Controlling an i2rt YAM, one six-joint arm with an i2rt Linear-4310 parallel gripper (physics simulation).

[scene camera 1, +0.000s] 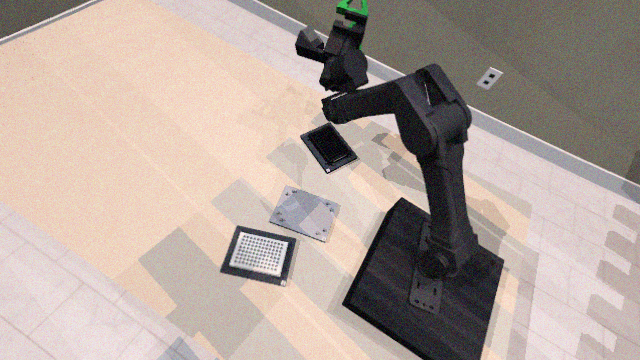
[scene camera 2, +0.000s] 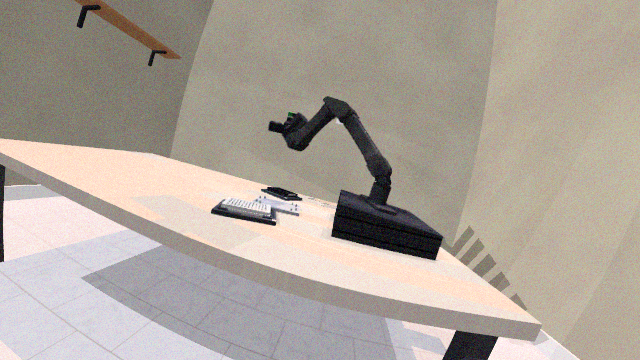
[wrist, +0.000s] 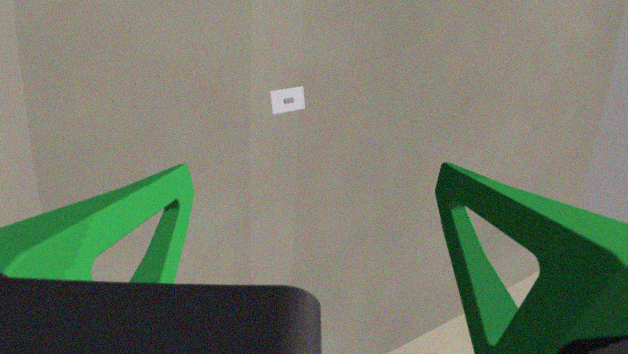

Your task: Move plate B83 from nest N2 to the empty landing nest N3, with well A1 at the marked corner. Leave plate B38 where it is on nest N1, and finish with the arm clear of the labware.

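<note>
A white many-welled plate (scene camera 1: 259, 253) (scene camera 2: 245, 206) sits on a dark nest (scene camera 1: 291, 256), and a black plate (scene camera 1: 330, 142) (scene camera 2: 282, 191) sits on another dark nest (scene camera 1: 324, 164). No labels are readable, so I cannot tell which plate is B83 or B38. Between them lies the empty grey landing nest (scene camera 1: 305, 212) (scene camera 2: 287, 206) with small pins at its corners. Each nest has a small pale mark at one corner. My gripper (scene camera 1: 353, 5) (wrist: 314, 177) is open and empty, its green fingers wide apart. It is raised high above the table, away from both plates, and the wrist view between the fingers shows wall.
The arm's black base block (scene camera 1: 380, 280) (scene camera 2: 385, 230) stands beside the nests. A wooden shelf (scene camera 2: 130, 27) is on the wall at the upper left. A white wall outlet (scene camera 1: 490, 78) shows behind the arm, and a wall plate (wrist: 287, 100) shows beyond the fingers.
</note>
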